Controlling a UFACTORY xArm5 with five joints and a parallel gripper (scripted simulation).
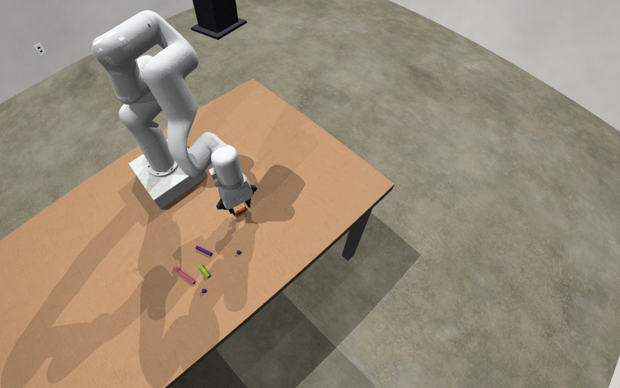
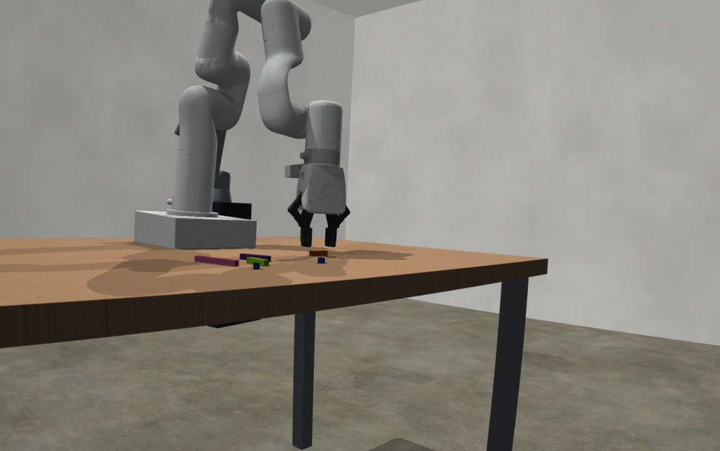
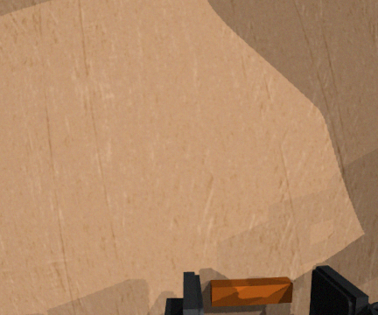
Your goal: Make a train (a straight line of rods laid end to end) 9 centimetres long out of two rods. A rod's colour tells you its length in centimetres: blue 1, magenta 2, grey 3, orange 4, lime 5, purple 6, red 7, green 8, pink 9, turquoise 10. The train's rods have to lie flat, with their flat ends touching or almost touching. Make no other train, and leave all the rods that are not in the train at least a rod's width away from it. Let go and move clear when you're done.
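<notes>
Now: the orange rod 3 cm below my hand. Round my hand: pink rod (30 cm to the right, 3 cm below); then purple rod (19 cm to the right, 3 cm below); then lime rod (5 cm ahead, 24 cm to the right, 3 cm below).
</notes>
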